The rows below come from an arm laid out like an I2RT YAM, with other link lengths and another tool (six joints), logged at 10 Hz.
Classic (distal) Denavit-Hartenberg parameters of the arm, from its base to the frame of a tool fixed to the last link. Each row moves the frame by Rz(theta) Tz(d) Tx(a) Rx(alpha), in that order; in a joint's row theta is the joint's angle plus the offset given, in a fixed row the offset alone. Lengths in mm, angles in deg.
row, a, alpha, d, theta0
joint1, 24, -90, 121.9, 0
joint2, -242.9, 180, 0, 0
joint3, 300.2, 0, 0, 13.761
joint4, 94.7, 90, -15.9, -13.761
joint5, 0, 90, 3.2, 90
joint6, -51.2, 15, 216.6, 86.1
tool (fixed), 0, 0, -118.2, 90
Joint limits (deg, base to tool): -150..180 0..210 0..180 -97..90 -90..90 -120..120
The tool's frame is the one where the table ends.
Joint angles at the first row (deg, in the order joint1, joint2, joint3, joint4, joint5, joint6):
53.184 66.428 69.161 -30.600 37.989 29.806
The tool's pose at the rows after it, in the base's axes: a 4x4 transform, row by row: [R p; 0 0 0 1], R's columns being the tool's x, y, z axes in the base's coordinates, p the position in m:
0.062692 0.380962 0.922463 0.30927; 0.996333 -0.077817 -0.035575 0.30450; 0.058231 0.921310 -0.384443 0.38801; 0 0 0 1
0.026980 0.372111 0.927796 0.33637; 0.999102 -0.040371 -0.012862 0.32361; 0.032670 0.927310 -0.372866 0.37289; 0 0 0 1
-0.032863 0.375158 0.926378 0.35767; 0.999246 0.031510 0.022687 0.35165; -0.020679 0.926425 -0.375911 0.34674; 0 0 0 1
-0.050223 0.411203 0.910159 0.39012; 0.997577 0.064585 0.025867 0.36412; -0.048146 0.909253 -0.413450 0.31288; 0 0 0 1
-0.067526 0.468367 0.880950 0.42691; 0.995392 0.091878 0.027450 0.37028; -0.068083 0.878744 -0.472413 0.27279; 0 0 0 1
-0.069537 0.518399 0.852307 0.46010; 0.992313 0.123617 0.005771 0.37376; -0.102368 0.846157 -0.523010 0.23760; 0 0 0 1
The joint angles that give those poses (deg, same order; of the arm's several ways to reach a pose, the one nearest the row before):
48.876 71.706 70.044 -23.308 32.441 27.521
46.937 77.855 71.623 -17.591 29.457 24.014
46.409 85.057 73.728 -13.017 26.647 20.142
44.129 92.597 76.453 -10.554 23.567 19.076
41.228 100.859 80.321 -9.668 19.608 18.634
38.943 108.858 85.766 -10.808 17.581 17.842

